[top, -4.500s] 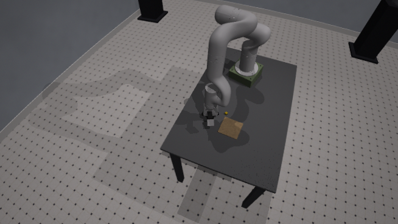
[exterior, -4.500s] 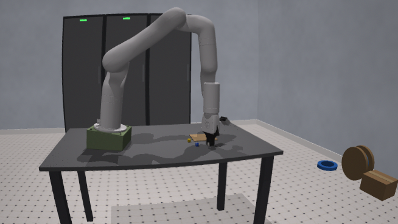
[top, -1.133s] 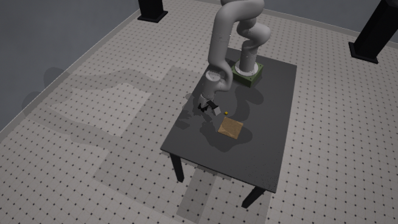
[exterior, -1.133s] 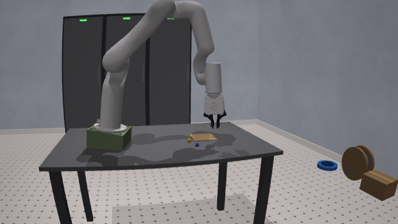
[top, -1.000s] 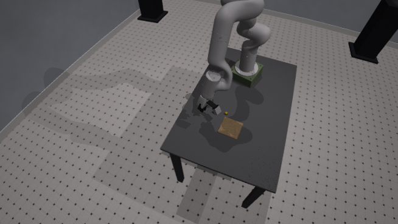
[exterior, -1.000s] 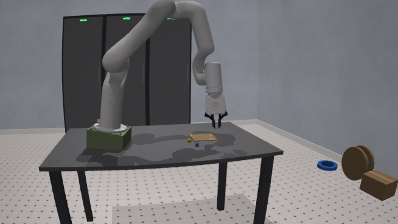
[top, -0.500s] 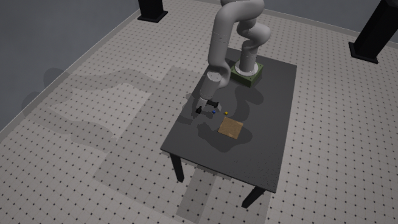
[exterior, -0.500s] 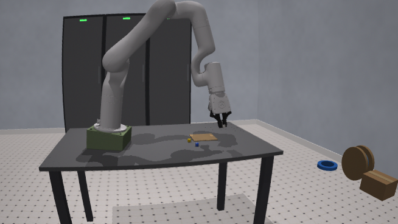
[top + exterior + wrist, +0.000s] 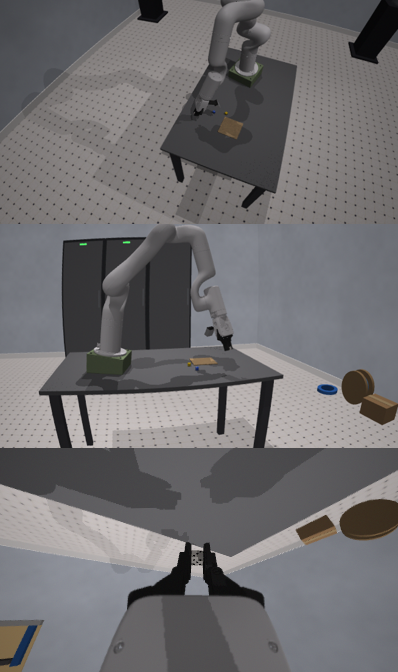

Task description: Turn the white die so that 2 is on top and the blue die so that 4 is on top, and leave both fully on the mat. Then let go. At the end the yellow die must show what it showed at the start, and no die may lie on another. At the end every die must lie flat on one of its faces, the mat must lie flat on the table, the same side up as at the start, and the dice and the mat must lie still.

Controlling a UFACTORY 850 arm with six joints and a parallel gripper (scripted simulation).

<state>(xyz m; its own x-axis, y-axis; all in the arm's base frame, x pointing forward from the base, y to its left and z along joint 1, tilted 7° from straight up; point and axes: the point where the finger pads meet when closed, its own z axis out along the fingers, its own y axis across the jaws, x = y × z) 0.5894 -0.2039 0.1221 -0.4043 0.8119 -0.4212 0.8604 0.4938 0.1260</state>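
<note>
Right now the white die is 1 cm ahead of my hand, 1 cm to the right of it and 1 cm below it. Round my hand: blue die: 14 cm behind, 8 cm to the left, 13 cm below; yellow die: 16 cm behind, 17 cm to the left, 13 cm below; tan mat: 5 cm behind, 23 cm to the left, 14 cm below.
</note>
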